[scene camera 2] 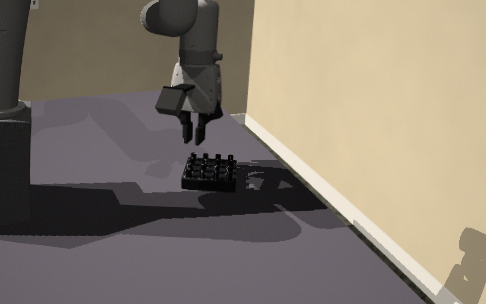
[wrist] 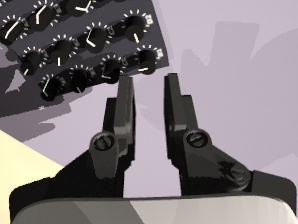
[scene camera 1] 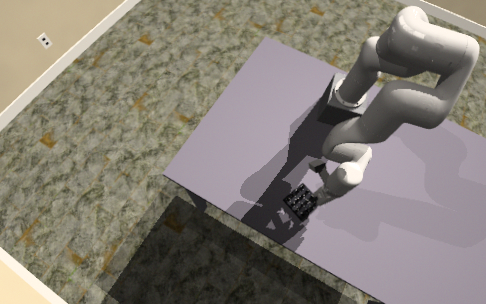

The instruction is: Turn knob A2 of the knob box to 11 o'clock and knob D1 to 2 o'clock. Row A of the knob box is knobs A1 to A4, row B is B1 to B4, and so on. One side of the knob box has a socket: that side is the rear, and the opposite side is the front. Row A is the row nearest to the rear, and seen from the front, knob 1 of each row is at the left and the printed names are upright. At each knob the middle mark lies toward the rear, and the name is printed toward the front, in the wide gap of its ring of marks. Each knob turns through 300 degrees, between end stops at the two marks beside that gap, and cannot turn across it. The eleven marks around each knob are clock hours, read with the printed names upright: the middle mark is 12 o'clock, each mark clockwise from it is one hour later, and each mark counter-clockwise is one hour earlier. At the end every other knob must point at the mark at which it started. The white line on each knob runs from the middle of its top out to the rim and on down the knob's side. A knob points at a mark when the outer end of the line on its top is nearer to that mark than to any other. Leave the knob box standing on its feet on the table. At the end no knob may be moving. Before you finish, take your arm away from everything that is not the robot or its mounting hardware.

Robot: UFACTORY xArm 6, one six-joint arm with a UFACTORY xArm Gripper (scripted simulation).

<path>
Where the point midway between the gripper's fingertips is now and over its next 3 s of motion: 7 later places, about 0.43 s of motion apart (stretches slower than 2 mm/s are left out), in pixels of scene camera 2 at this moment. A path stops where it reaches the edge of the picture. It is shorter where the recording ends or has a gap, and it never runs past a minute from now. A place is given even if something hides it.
My gripper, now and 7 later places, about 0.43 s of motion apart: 193,142; 193,148; 193,151; 193,153; 193,156; 193,156; 193,149; 193,142
</path>
